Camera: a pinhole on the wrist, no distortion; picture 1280 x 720 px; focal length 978.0 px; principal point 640.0 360.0 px. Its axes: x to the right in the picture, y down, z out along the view. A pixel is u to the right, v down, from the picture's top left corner.
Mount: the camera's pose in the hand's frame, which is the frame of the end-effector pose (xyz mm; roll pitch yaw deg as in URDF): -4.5 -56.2 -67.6 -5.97 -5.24 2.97
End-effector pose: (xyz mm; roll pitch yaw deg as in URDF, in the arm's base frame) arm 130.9 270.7 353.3 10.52 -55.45 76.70
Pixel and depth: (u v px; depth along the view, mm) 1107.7 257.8 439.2
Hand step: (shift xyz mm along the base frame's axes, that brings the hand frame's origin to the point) 65.1 -238.0 348.4
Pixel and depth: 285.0 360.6 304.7
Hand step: 10.5 -267.9 3.2
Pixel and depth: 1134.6 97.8 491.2
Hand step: 146.7 -277.0 406.3
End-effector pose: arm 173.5 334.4 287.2 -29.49 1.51 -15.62
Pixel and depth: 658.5 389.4 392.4
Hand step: 14.4 155.1 282.4
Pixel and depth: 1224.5 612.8 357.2
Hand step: 227.3 161.9 212.8
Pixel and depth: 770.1 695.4 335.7
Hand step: 63.3 198.5 177.4
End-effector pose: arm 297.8 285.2 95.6 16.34 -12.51 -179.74
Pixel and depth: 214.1 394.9 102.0
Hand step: 60.3 51.4 2.2
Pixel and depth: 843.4 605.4 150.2
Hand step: 6.1 24.7 76.7
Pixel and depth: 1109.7 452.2 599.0
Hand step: -98.7 82.0 580.0
